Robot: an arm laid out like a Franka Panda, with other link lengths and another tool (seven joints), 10 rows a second.
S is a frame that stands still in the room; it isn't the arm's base.
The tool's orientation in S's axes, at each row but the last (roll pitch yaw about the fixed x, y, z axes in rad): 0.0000 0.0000 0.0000; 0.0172 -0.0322 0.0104; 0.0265 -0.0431 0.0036; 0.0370 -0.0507 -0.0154; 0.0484 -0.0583 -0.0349; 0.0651 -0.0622 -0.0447; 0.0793 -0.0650 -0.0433; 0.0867 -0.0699 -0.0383; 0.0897 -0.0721 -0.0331; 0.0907 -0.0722 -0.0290
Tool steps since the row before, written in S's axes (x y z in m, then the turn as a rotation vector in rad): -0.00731 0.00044 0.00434 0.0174 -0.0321 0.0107; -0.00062 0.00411 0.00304 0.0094 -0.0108 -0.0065; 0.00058 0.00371 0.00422 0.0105 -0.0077 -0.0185; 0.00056 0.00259 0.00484 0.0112 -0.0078 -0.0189; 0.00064 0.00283 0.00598 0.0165 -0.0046 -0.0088; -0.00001 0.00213 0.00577 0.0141 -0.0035 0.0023; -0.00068 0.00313 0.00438 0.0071 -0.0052 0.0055; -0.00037 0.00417 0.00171 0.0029 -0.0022 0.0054; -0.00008 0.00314 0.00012 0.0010 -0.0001 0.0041; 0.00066 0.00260 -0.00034 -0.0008 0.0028 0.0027
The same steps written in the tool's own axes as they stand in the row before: -0.00731 0.00044 0.00434 0.0174 -0.0321 0.0107; -0.00048 0.00417 0.00299 0.0091 -0.0110 -0.0066; 0.00077 0.00382 0.00409 0.0097 -0.0082 -0.0187; 0.00076 0.00277 0.00471 0.0103 -0.0083 -0.0192; 0.00089 0.00313 0.00579 0.0161 -0.0045 -0.0095; 0.00025 0.00250 0.00561 0.0144 -0.0028 0.0016; -0.00053 0.00344 0.00416 0.0077 -0.0045 0.0054; -0.00041 0.00429 0.00138 0.0034 -0.0016 0.0053; -0.00017 0.00313 -0.00015 0.0013 0.0003 0.0040; 0.00056 0.00257 -0.00062 -0.0007 0.0030 0.0025
